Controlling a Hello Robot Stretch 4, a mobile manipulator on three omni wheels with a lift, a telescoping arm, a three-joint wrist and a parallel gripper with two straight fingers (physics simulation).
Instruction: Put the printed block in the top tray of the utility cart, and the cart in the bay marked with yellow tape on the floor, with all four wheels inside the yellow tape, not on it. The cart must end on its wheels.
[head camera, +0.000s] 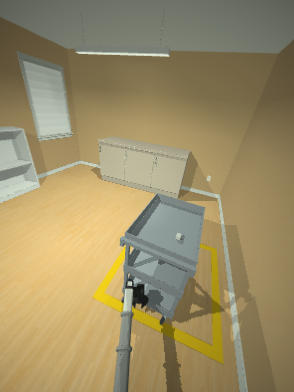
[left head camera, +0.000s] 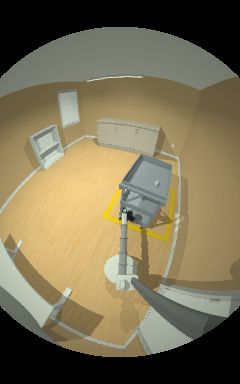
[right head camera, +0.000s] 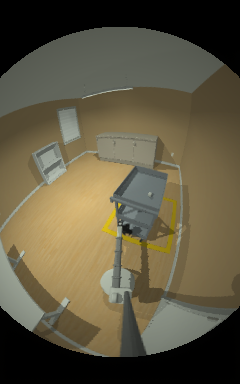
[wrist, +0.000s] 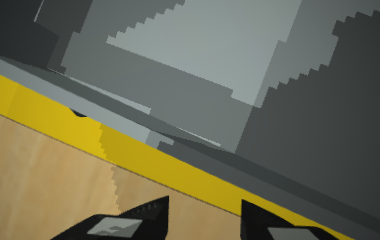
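Note:
The grey utility cart (head camera: 160, 217) (left head camera: 145, 172) (right head camera: 137, 186) (wrist: 200, 55) stands upright over the bay of yellow tape (head camera: 217, 295) (left head camera: 167, 238) (right head camera: 167, 250) (wrist: 150, 165). The small whitish block (head camera: 179, 236) (left head camera: 157, 183) (right head camera: 150, 194) lies in its top tray. A front wheel (head camera: 163, 320) shows close to the front tape; I cannot tell whether it touches it. Part of a dark wheel (wrist: 78, 114) shows against the tape in the wrist view. The far wheels are hidden. My gripper (head camera: 143, 297) (wrist: 204, 215) is open and empty, low at the cart's near side, left of its middle.
A long beige cabinet (head camera: 137, 167) (left head camera: 127, 137) (right head camera: 126, 150) stands behind the cart at the back wall. A white shelf unit (head camera: 29, 162) is at the left. The right wall's baseboard (head camera: 229, 280) runs close beside the bay. White furniture (left head camera: 195, 302) is near the base at the right.

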